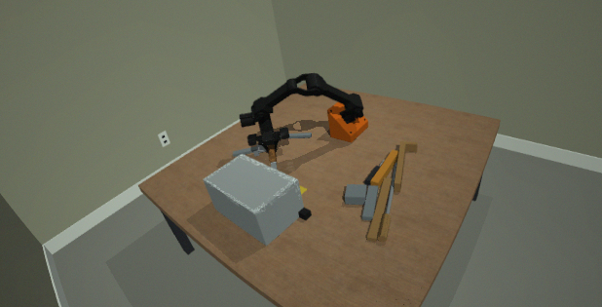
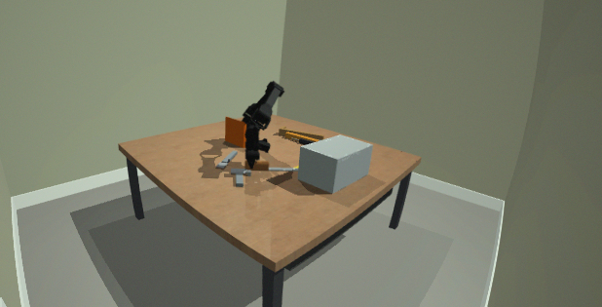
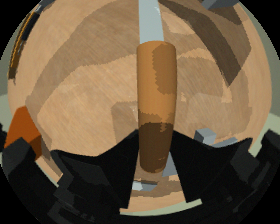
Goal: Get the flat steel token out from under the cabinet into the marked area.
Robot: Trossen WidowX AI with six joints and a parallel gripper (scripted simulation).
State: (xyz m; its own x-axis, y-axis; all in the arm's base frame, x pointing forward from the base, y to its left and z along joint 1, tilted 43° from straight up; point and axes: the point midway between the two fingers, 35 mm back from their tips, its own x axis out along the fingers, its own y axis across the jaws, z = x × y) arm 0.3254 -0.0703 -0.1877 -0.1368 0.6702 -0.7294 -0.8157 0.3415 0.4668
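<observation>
The grey t-piece is 100 mm to the right of my gripper tip and 40 mm ahead of it. The rest, counted from my gripper tip: grey block: 500 mm to the left, 10 mm above; then wooden stick: 600 mm to the left, 10 mm behind; then orange bar: 500 mm to the left, 180 mm behind, 10 mm above.
</observation>
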